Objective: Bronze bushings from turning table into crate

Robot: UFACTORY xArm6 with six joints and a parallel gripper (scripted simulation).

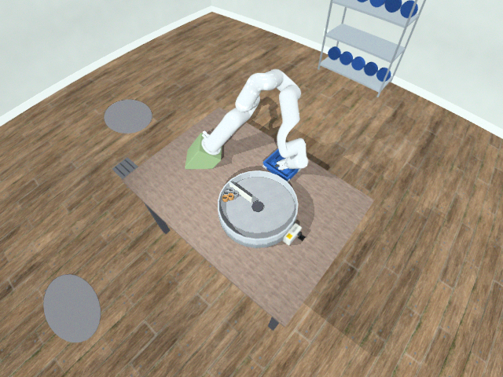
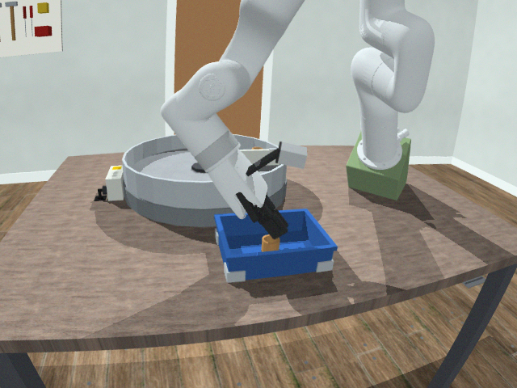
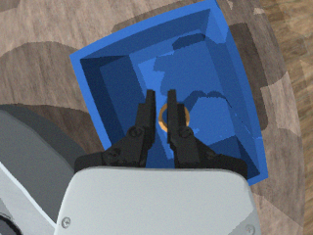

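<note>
Now: the blue crate 30 mm below my hand, 10 mm to the left of it and 10 mm ahead of it. The rest, counted from my hand: turning table: 320 mm to the right, 80 mm ahead.
</note>
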